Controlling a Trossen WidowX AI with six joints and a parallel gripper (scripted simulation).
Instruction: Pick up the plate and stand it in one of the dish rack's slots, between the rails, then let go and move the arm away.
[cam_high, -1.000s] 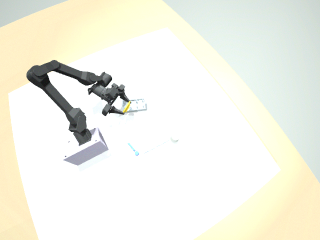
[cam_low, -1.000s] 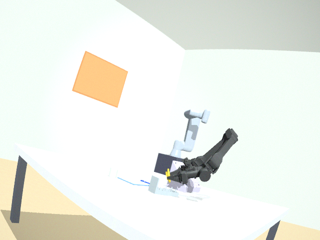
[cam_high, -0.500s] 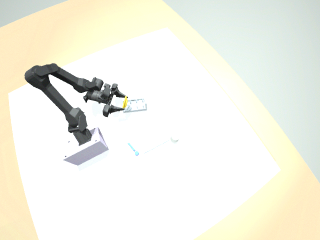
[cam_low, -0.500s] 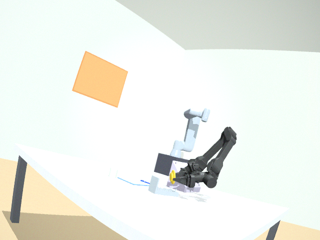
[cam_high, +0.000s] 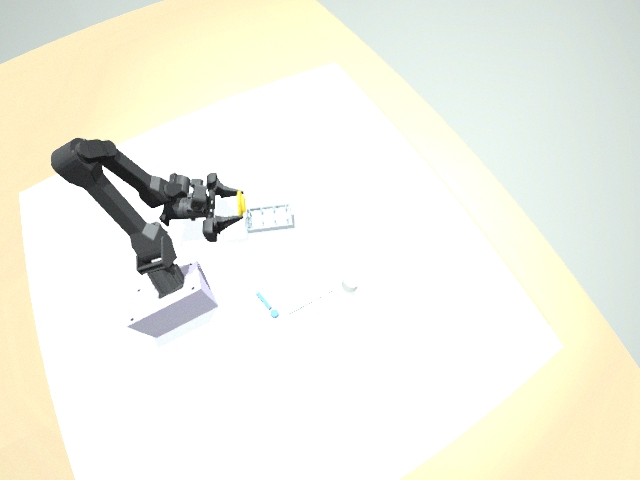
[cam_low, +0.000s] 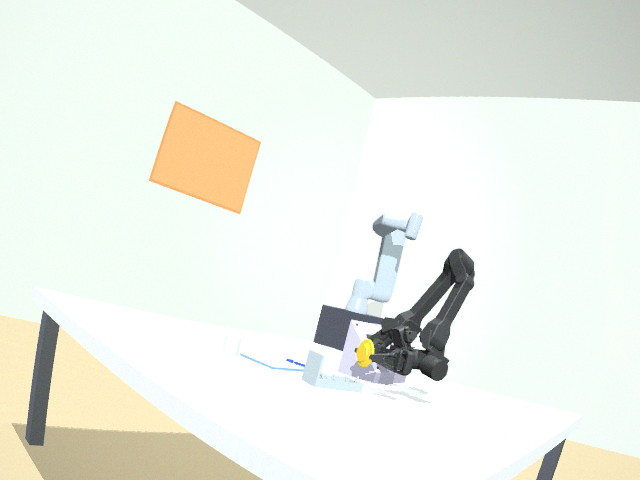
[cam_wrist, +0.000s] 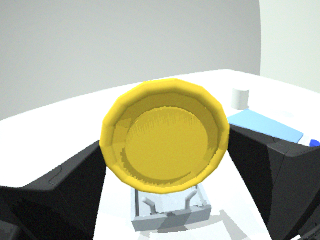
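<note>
My gripper tip is now 60 mm short of the grey dish rack, 20 mm to the left of it and 70 mm above it. From my gripper tip the other things lie so: yellow plate: 10 mm behind; then light blue mat: 60 mm ahead, 230 mm to the right, 90 mm below; then blue spoon: 50 mm behind, 260 mm to the right, 90 mm below.
</note>
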